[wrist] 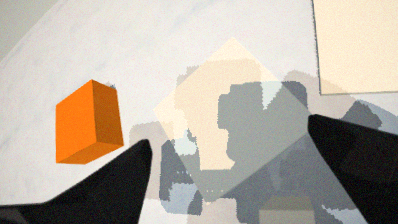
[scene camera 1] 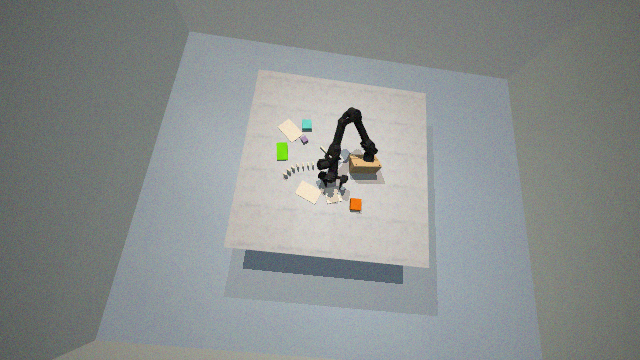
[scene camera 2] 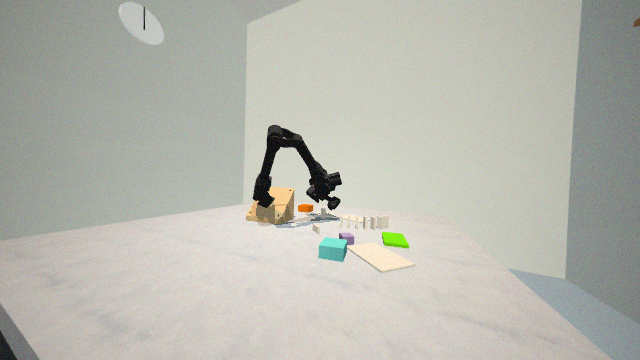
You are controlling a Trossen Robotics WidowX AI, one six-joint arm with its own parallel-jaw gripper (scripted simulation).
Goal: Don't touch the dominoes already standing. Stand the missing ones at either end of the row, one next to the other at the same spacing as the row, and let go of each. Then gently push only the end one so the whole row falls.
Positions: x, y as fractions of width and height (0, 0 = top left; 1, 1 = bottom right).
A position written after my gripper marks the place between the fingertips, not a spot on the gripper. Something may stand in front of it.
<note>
My gripper (wrist: 0.57, 0.60) is open, holding nothing. Further things: an orange cube (wrist: 0.22, 0.56) and a beige card (scene camera 2: 0.60, 0.72).
The wrist view does not show the beige card: it is out of frame.
</note>
